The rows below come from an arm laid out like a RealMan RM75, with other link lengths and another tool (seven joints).
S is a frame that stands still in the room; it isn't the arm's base.
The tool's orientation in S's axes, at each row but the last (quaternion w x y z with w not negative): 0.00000 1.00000 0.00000 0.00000; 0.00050 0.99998 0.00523 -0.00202; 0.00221 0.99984 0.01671 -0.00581; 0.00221 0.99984 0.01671 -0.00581; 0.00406 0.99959 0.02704 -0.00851; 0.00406 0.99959 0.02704 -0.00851
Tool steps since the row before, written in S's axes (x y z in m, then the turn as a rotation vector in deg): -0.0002 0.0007 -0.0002 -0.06 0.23 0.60; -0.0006 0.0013 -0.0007 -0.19 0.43 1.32; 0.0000 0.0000 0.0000 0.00 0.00 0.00; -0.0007 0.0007 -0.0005 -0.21 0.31 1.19; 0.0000 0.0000 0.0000 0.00 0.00 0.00; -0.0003 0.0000 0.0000 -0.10 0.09 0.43
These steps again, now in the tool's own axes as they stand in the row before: -0.0002 -0.0007 0.0002 -0.06 -0.23 -0.60; -0.0006 -0.0013 0.0007 -0.19 -0.43 -1.32; 0.0000 0.0000 0.0000 0.00 0.00 0.00; -0.0007 -0.0007 0.0005 -0.21 -0.31 -1.19; 0.0000 0.0000 0.0000 0.00 0.00 0.00; -0.0003 0.0000 0.0000 -0.10 -0.09 -0.43
